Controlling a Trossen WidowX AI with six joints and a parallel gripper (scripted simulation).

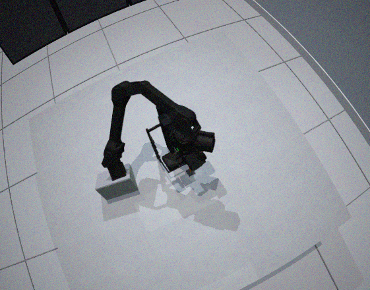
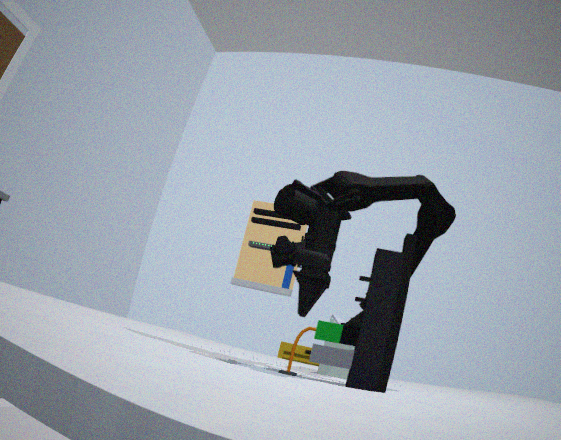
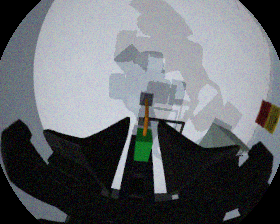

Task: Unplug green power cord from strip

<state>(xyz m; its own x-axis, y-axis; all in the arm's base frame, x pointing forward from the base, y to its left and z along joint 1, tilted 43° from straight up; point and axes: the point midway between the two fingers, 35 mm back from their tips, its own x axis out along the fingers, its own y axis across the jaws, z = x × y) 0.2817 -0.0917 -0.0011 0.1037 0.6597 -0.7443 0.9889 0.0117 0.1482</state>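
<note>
Right now the green plug is 20 mm behind my gripper tip, 70 mm to the left of it and 10 mm below it.
</note>
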